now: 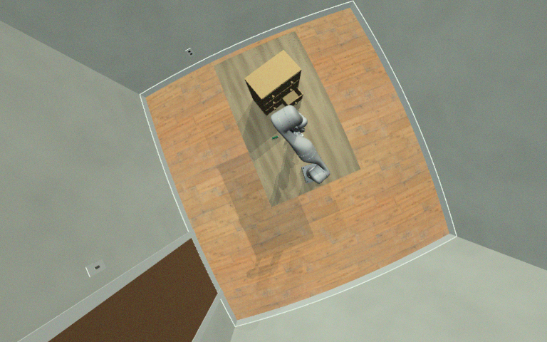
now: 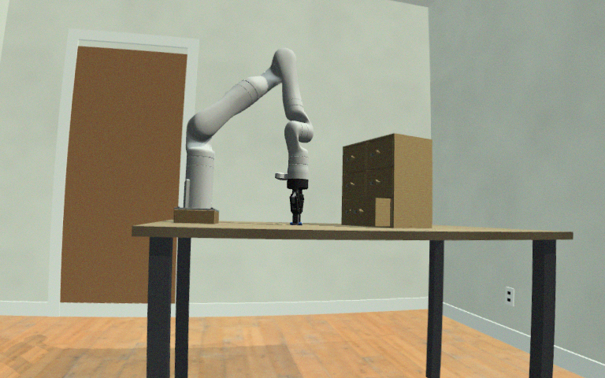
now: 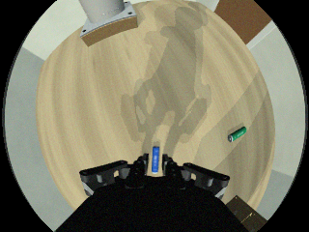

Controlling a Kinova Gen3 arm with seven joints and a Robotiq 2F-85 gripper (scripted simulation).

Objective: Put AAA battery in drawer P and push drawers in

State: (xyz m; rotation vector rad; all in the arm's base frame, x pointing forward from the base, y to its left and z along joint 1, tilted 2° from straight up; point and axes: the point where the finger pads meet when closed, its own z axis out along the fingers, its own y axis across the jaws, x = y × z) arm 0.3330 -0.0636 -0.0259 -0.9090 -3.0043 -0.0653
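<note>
The blue AAA battery lies 1 cm below my hand. The rest, counted from my hand: green battery (5 cm ahead, 15 cm to the left, 1 cm below); then drawer (27 cm ahead, 12 cm to the right, 1 cm above).
</note>
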